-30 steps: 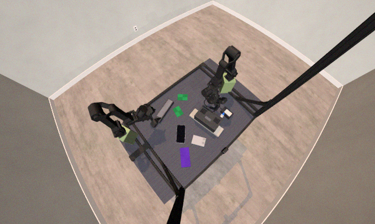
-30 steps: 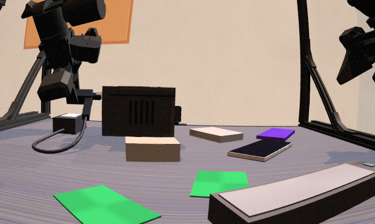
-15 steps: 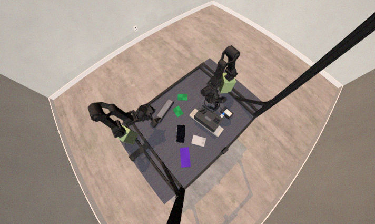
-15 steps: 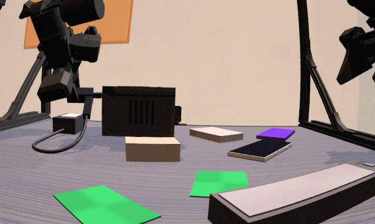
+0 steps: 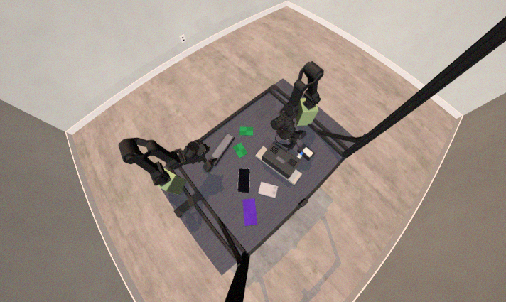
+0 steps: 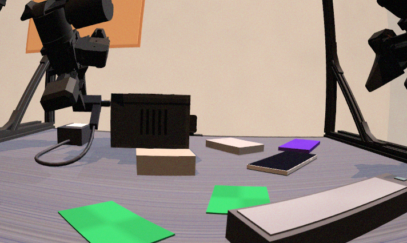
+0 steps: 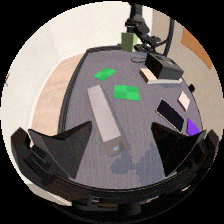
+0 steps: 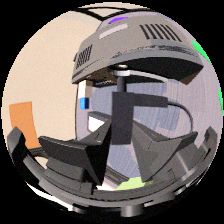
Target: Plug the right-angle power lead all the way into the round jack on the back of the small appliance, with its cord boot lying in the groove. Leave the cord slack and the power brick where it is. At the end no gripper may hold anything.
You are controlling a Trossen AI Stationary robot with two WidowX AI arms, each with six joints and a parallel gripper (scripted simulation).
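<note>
My right hand is 3 cm above the black right-angle plug, 2 cm to the right of it and 1 cm past it. The rest, counted from my right hand: block: 13 cm to the left, 10 cm below, 7 cm behind.
</note>
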